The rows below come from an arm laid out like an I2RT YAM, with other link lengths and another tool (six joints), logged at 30 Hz.
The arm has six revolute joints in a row. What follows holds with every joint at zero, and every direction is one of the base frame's. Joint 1 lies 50.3 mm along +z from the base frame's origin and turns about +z. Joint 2 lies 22.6 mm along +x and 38.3 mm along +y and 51.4 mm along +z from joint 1 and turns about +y. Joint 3 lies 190.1 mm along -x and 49.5 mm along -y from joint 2 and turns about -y. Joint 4 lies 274.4 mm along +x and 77.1 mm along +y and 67.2 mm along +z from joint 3 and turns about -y. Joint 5 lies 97.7 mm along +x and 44.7 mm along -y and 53.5 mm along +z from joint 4 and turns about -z. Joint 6 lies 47.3 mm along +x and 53.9 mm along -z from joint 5 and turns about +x. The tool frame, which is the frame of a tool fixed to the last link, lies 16 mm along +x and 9 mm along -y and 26 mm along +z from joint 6; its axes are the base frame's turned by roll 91.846, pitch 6.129 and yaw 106.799 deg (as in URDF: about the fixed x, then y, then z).
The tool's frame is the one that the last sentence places.
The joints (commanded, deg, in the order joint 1, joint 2, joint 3, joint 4, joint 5, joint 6), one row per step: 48.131 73.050 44.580 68.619 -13.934 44.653; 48.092 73.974 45.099 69.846 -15.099 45.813; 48.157 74.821 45.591 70.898 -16.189 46.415; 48.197 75.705 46.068 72.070 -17.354 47.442; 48.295 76.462 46.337 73.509 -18.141 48.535; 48.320 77.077 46.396 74.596 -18.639 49.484; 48.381 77.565 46.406 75.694 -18.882 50.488; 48.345 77.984 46.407 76.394 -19.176 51.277; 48.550 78.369 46.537 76.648 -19.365 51.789; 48.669 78.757 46.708 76.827 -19.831 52.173; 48.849 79.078 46.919 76.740 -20.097 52.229; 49.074 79.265 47.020 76.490 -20.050 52.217; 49.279 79.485 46.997 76.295 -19.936 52.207
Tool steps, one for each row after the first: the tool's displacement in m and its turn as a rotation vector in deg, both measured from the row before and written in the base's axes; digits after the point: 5 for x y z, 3 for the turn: 0.00018 0.00154 0.00040 0.459 -0.283 1.576; -0.00044 0.00187 0.00040 0.208 -0.569 1.266; -0.00032 0.00180 0.00014 0.316 -0.350 1.564; -0.00090 0.00103 -0.00008 0.612 -0.242 1.383; -0.00016 0.00071 -0.00135 0.378 0.076 1.007; -0.00045 0.00027 -0.00095 0.562 0.185 0.898; 0.00029 0.00032 -0.00133 0.234 0.225 0.697; -0.00043 0.00171 -0.00107 0.012 0.270 0.680; -0.00020 0.00168 -0.00093 -0.173 0.057 0.705; -0.00026 0.00192 -0.00070 -0.261 0.030 0.406; -0.00032 0.00175 -0.00095 -0.234 0.237 0.184; -0.00012 0.00168 -0.00187 -0.281 0.339 0.116
